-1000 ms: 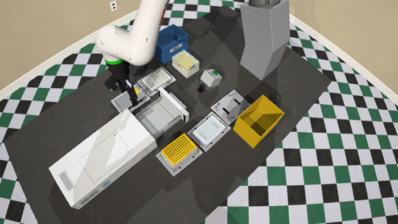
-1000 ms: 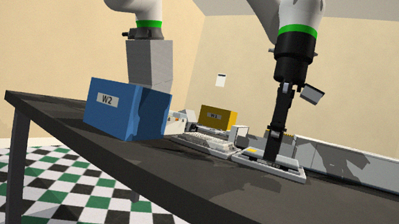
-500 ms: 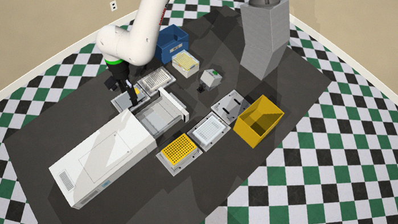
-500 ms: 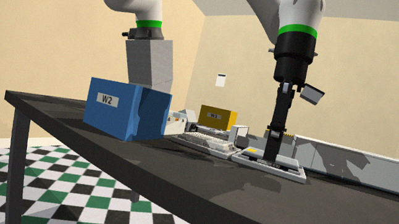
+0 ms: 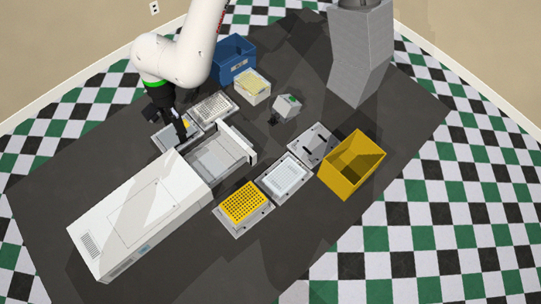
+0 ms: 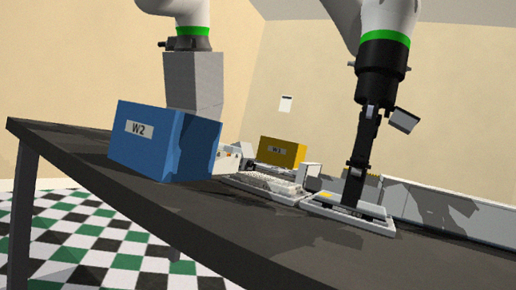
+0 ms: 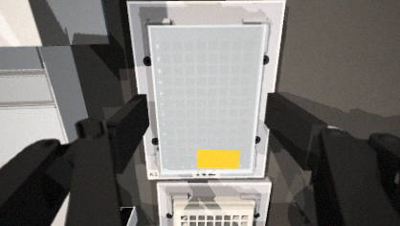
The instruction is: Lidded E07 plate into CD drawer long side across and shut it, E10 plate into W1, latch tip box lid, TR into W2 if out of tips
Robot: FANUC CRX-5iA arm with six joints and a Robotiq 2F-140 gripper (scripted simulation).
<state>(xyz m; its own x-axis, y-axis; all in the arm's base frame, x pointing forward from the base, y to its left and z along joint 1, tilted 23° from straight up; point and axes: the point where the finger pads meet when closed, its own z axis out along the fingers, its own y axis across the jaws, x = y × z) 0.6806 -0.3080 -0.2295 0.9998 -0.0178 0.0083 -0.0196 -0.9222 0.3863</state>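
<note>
The lid lies 2 cm below my hand. The rest, counted from my hand: black assay plate (3 cm below); then white plate (17 cm behind, 3 cm below); then nest N2 (4 cm below).
</note>
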